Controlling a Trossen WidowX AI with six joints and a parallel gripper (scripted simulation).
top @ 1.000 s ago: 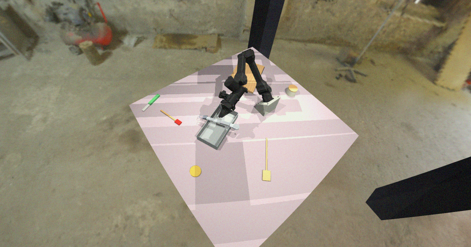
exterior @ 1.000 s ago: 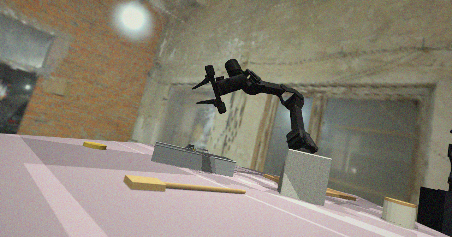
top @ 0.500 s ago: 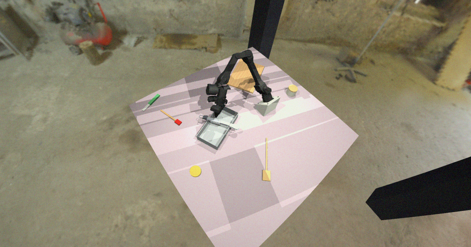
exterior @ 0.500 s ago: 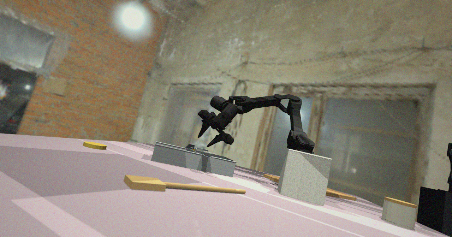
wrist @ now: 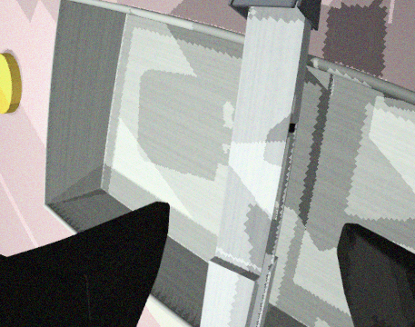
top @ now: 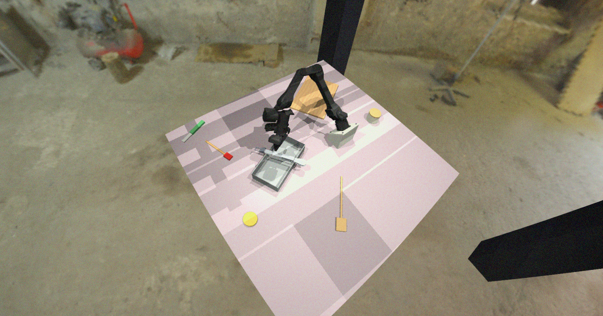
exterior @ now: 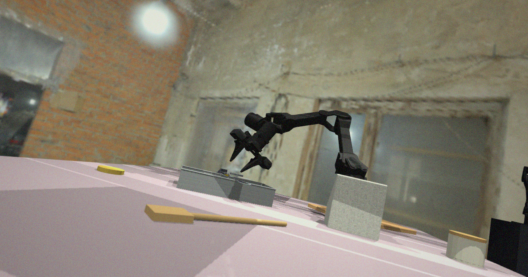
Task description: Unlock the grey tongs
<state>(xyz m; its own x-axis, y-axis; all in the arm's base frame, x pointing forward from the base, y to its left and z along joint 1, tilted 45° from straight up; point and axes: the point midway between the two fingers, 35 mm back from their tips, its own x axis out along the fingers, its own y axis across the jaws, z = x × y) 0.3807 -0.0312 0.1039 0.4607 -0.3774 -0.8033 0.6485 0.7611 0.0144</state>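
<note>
Right now the grey roasting tin is 10 mm ahead of my gripper tip, 40 mm to the left of it and 70 mm below it. Also, from my gripper tip: yellow disc: 290 mm ahead, 230 mm to the left, 90 mm below; cream pot: 690 mm behind, 80 mm to the left, 60 mm below; wooden board: 480 mm behind, 280 mm to the right, 90 mm below.
</note>
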